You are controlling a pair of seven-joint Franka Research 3 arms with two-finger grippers.
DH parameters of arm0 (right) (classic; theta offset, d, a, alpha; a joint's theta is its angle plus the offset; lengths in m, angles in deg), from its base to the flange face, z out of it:
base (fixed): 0 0 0 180
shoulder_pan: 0 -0.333 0 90
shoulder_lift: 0 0 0 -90
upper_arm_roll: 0 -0.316 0.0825 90
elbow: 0 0 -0.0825 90
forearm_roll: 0 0.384 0 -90
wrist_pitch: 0 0 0.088 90
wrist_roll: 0 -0.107 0 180
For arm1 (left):
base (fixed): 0 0 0 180
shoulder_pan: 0 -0.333 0 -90
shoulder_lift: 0 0 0 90
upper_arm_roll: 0 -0.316 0.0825 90
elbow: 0 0 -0.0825 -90
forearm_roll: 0 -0.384 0 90
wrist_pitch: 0 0 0.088 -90
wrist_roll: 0 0.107 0 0
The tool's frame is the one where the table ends.
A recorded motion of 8 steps. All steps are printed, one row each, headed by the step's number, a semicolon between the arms.
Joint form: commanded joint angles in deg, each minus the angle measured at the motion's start. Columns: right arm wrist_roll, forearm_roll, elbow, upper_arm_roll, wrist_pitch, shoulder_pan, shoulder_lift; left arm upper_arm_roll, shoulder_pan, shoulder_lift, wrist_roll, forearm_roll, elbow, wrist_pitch.
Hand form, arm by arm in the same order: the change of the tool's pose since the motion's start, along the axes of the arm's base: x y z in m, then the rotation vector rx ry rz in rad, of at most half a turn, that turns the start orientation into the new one. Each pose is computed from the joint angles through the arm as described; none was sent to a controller.
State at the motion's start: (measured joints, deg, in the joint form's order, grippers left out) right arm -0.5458 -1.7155 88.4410 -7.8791 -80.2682 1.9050 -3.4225; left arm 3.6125 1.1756 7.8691 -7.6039 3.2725 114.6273 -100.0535
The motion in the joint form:
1: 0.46 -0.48 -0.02 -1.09 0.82 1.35 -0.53; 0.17 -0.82 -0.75 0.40 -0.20 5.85 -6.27
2: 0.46 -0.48 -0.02 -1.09 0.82 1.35 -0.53; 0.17 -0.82 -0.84 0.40 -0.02 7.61 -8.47
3: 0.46 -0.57 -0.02 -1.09 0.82 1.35 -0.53; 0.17 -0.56 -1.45 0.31 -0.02 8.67 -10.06
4: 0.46 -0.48 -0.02 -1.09 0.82 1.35 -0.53; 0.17 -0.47 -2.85 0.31 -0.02 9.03 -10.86
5: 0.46 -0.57 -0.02 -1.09 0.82 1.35 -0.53; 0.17 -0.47 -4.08 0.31 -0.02 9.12 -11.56
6: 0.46 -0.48 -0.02 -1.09 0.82 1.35 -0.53; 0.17 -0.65 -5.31 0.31 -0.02 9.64 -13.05
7: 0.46 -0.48 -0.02 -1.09 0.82 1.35 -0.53; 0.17 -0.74 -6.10 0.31 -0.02 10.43 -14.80
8: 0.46 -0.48 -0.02 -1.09 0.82 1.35 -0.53; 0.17 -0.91 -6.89 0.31 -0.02 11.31 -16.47
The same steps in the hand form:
1: -0.0043 -0.0030 0.0037 -0.0107 0.0043 0.0020; -0.0021 0.0073 -0.0458 0.0045 0.0052 0.0089
2: -0.0043 -0.0030 0.0037 -0.0107 0.0043 0.0020; -0.0035 0.0075 -0.0578 0.0019 -0.0007 0.0120
3: -0.0042 -0.0032 0.0037 -0.0122 0.0041 0.0019; -0.0031 0.0055 -0.0695 0.0022 0.0008 0.0104
4: -0.0043 -0.0030 0.0037 -0.0107 0.0043 0.0020; -0.0005 0.0048 -0.0835 0.0024 0.0176 0.0095
5: -0.0042 -0.0032 0.0037 -0.0122 0.0041 0.0019; 0.0024 0.0047 -0.0942 0.0022 0.0284 0.0100
6: -0.0043 -0.0030 0.0037 -0.0107 0.0043 0.0020; 0.0050 0.0064 -0.1072 0.0018 0.0330 0.0143
7: -0.0043 -0.0030 0.0037 -0.0107 0.0043 0.0020; 0.0061 0.0074 -0.1181 0.0016 0.0300 0.0173
8: -0.0043 -0.0030 0.0037 -0.0107 0.0043 0.0020; 0.0063 0.0092 -0.1298 0.0015 0.0301 0.0216

